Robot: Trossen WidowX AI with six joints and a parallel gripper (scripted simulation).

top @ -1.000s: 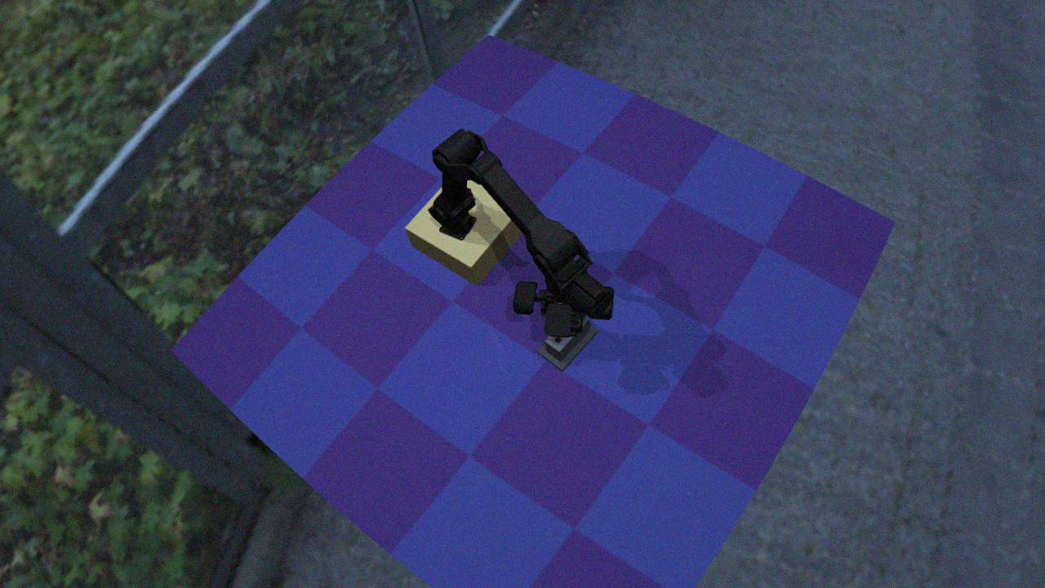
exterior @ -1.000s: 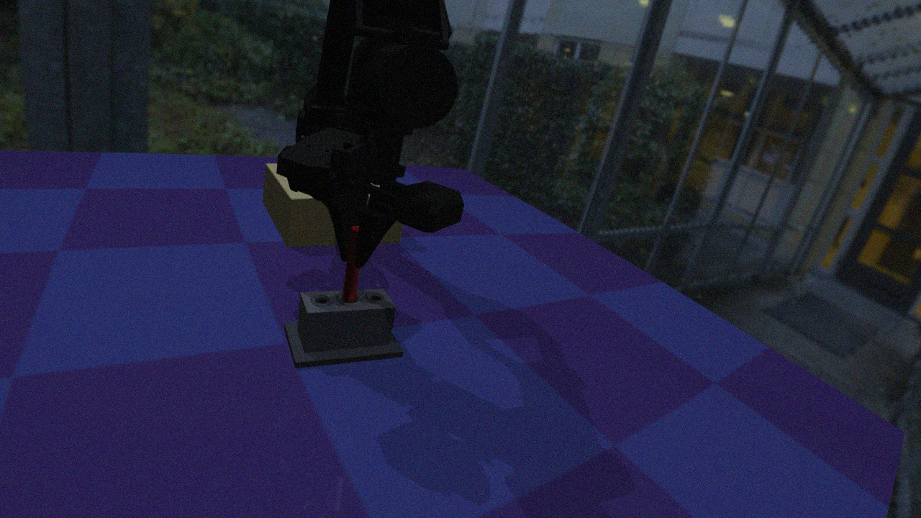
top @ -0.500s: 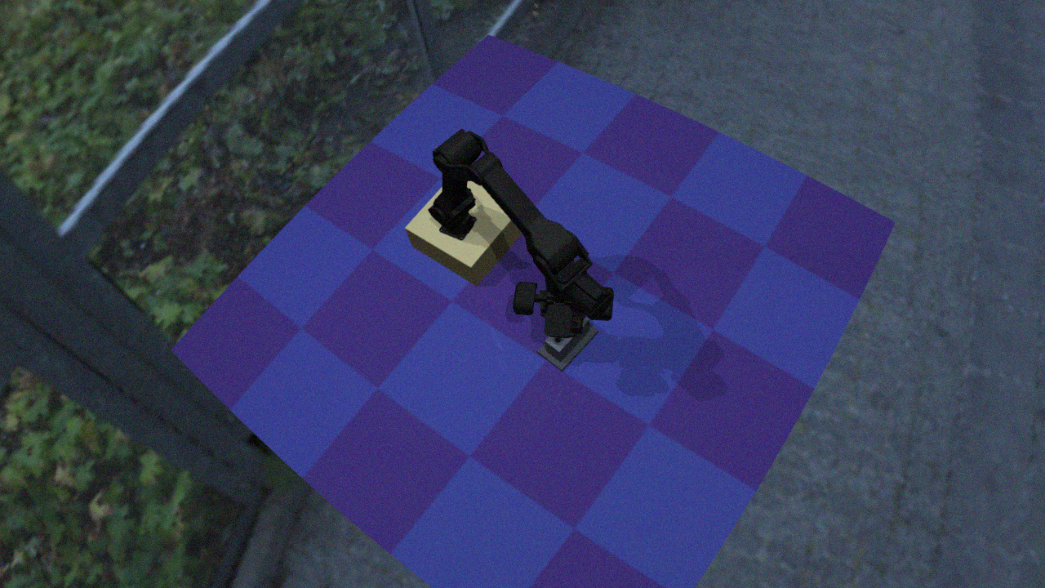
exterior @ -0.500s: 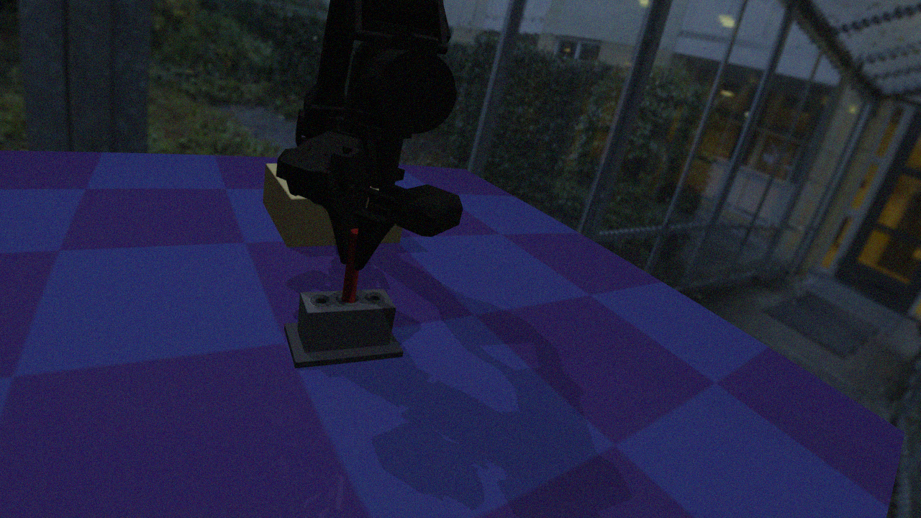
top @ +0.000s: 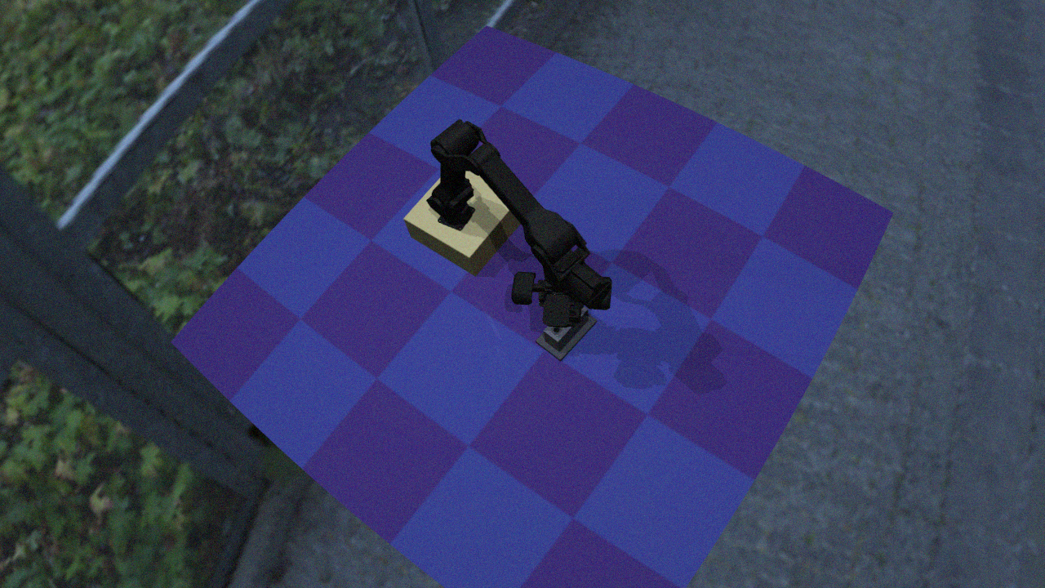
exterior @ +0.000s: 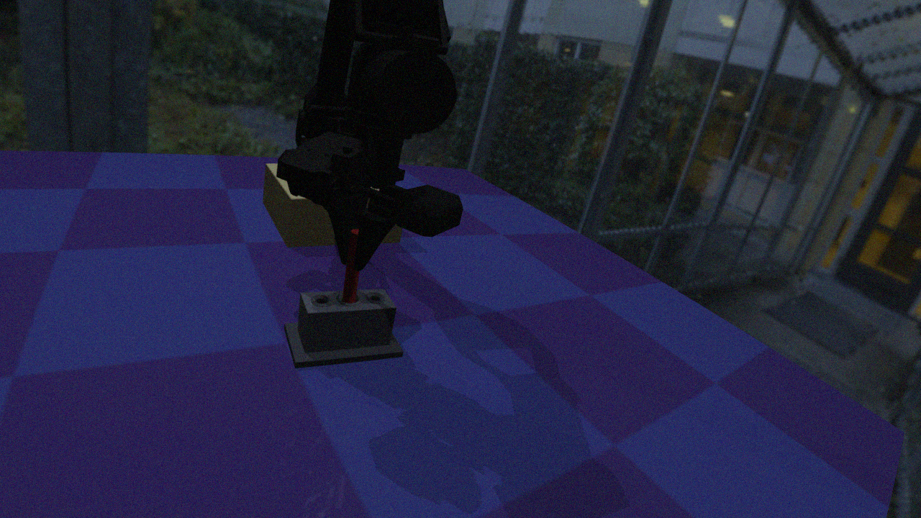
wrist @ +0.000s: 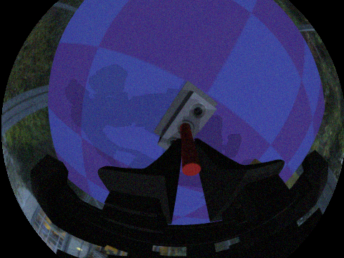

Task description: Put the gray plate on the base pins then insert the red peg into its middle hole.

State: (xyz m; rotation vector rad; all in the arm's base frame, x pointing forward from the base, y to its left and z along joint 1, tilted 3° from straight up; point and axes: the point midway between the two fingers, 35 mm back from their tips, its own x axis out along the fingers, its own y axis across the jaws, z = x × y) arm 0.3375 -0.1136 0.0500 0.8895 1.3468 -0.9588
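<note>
The gray plate lies 5 cm below my gripper tip. Also, from my gripper tip: red peg right at my gripper tip; then dark base 9 cm below.
</note>
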